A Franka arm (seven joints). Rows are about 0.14 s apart.
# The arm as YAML. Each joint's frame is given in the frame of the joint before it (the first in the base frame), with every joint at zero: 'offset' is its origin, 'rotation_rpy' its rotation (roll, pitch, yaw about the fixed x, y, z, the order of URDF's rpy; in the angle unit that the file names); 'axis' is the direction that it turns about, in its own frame. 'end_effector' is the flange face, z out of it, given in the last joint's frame.
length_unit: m
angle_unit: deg
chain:
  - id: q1
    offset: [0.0, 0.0, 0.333]
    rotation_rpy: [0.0, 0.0, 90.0]
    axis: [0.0, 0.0, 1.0]
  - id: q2
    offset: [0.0, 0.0, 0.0]
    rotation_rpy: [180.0, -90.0, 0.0]
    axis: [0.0, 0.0, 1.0]
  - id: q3
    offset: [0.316, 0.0, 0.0]
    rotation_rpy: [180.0, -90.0, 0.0]
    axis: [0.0, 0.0, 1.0]
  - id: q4
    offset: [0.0, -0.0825, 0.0]
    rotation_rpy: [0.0, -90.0, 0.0]
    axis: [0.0, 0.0, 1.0]
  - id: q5
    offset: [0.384, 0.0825, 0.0]
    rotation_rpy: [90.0, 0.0, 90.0]
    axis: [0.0, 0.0, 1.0]
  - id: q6
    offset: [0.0, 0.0, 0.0]
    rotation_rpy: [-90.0, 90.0, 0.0]
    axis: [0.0, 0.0, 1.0]
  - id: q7
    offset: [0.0, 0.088, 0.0]
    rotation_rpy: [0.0, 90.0, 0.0]
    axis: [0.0, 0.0, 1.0]
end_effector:
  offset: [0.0, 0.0, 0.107]
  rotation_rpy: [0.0, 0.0, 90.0]
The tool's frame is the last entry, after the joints.
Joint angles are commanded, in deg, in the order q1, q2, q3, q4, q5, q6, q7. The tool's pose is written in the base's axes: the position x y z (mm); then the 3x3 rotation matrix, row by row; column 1 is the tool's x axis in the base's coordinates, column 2 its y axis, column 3 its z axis. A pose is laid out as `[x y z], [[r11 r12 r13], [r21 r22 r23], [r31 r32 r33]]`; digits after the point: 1 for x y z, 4 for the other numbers.
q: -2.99, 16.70, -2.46, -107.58, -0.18, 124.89, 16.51
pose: [620.0 -57.8 358.0], [[0.9287 -0.3706 0.0095], [-0.3704 -0.9287 -0.0159], [0.0147 0.0112 -0.9998]]
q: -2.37, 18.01, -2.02, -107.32, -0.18, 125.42, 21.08
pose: [623.6 -46.8 346.5], [[0.9043 -0.4268 0.0007], [-0.4268 -0.9043 -0.0136], [0.0065 0.0119 -0.9999]]
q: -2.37, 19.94, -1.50, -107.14, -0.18, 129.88, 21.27
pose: [633.2 -41.9 333.7], [[0.9057 -0.4213 0.0481], [-0.4211 -0.9069 -0.0145], [0.0498 -0.0071 -0.9987]]
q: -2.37, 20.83, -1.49, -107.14, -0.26, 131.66, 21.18
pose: [636.3 -42.0 326.7], [[0.9060 -0.4184 0.0635], [-0.4183 -0.9082 -0.0168], [0.0647 -0.0113 -0.9978]]
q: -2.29, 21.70, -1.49, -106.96, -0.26, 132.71, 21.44
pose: [638.9 -41.2 320.2], [[0.9044 -0.4210 0.0698], [-0.4208 -0.9070 -0.0174], [0.0706 -0.0136 -0.9974]]
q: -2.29, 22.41, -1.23, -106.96, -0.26, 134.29, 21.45
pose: [641.6 -38.6 314.9], [[0.9050 -0.4167 0.0850], [-0.4169 -0.9088 -0.0165], [0.0841 -0.0205 -0.9962]]
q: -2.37, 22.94, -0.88, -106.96, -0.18, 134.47, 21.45
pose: [641.9 -35.9 309.2], [[0.9069 -0.4138 0.0791], [-0.4141 -0.9101 -0.0126], [0.0773 -0.0213 -0.9968]]
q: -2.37, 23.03, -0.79, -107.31, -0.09, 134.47, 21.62
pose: [640.2 -34.8 305.5], [[0.9064 -0.4163 0.0716], [-0.4166 -0.9090 -0.0104], [0.0694 -0.0204 -0.9974]]
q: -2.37, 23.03, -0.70, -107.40, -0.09, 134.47, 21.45
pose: [639.8 -33.8 304.8], [[0.9084 -0.4123 0.0701], [-0.4127 -0.9108 -0.0096], [0.0678 -0.0202 -0.9975]]
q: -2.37, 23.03, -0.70, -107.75, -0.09, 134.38, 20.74
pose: [637.9 -33.8 302.0], [[0.9139 -0.4012 0.0624], [-0.4014 -0.9158 -0.0092], [0.0609 -0.0167 -0.9980]]
